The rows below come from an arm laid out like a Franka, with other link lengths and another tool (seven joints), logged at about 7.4 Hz.
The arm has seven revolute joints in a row. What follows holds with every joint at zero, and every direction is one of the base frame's.
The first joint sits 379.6 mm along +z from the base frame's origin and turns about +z.
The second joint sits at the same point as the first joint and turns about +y.
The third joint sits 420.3 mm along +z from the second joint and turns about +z.
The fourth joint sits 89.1 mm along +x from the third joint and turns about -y.
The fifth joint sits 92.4 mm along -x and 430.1 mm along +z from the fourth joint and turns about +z.
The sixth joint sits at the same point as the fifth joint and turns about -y.
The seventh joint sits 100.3 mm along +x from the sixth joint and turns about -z.
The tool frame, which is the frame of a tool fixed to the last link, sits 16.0 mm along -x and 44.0 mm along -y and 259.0 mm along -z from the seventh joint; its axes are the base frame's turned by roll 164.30, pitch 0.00 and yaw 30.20 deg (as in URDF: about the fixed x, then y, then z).
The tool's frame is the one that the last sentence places.
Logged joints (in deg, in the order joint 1, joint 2, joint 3, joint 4, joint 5, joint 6, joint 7), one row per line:
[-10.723 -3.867 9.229 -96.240 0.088 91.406 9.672]
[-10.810 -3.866 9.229 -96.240 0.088 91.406 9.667]
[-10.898 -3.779 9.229 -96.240 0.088 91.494 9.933]
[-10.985 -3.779 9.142 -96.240 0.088 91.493 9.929]
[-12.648 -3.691 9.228 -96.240 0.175 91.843 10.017]
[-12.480 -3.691 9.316 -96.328 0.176 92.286 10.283]
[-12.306 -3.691 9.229 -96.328 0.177 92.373 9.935]
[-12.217 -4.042 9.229 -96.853 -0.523 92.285 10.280]
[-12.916 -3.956 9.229 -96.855 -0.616 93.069 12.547]
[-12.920 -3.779 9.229 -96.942 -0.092 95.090 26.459]
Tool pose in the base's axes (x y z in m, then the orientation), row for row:
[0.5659 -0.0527 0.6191 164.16 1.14 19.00]
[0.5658 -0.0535 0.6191 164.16 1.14 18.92]
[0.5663 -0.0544 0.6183 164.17 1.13 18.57]
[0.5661 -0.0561 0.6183 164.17 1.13 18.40]
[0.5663 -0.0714 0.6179 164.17 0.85 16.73]
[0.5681 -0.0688 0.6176 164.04 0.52 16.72]
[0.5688 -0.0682 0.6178 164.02 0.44 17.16]
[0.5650 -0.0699 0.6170 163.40 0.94 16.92]
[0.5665 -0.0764 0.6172 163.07 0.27 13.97]
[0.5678 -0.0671 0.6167 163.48 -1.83 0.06]
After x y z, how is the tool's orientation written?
As angles about the fixed x, y, z axes (roll, pitch, yaw), in degrees.
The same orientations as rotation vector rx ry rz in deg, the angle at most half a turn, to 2 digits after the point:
[161.89 27.32 2.16]
[161.91 27.21 2.14]
[162.00 26.71 2.09]
[162.03 26.47 2.05]
[162.43 24.06 2.12]
[162.36 23.96 2.61]
[162.26 24.57 2.81]
[161.62 24.24 2.18]
[161.93 19.90 2.57]
[163.46 -0.29 2.62]

